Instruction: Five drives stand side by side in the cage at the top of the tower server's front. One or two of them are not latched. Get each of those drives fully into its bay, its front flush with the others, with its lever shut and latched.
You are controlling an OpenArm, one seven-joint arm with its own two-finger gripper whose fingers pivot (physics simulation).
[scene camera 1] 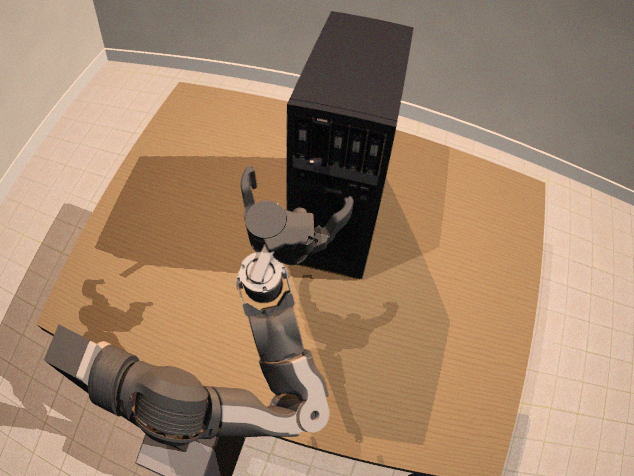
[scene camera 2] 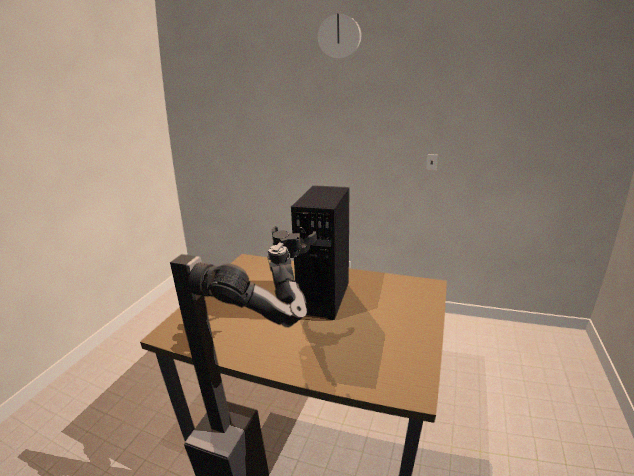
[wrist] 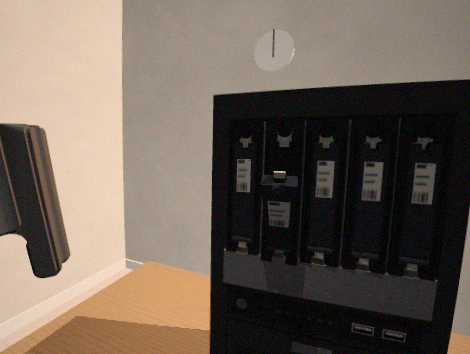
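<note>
The black tower server point(scene camera 1: 353, 66) point(scene camera 2: 341, 245) point(wrist: 330, 102) stands upright, its five drives side by side at the top front. The second drive from the left point(wrist: 279, 214) has its lever point(scene camera 1: 313, 161) point(wrist: 279, 181) swung down and outward, hinged at its bottom. Whether its body is fully in is hard to tell. The first drive point(scene camera 1: 302, 137) point(wrist: 243, 212), third point(scene camera 1: 337, 142) point(wrist: 324, 215), fourth point(scene camera 1: 355, 147) point(wrist: 367, 220) and fifth point(scene camera 1: 374, 151) point(wrist: 421, 225) have upright levers that look shut. My gripper point(scene camera 1: 299, 185) point(scene camera 2: 294, 232) is wide open and empty, in front of the tower, apart from the drives. One finger point(wrist: 47, 200) shows in the wrist view.
The tower stands on the wooden table point(scene camera 1: 491, 256) point(scene camera 2: 409, 317). A grey ledge point(wrist: 350, 290) runs below the drives, with a round button point(wrist: 241, 303) and USB ports point(wrist: 362, 329) under it. The wall point(scene camera 1: 512, 61) point(scene camera 2: 245, 102) is behind the table.
</note>
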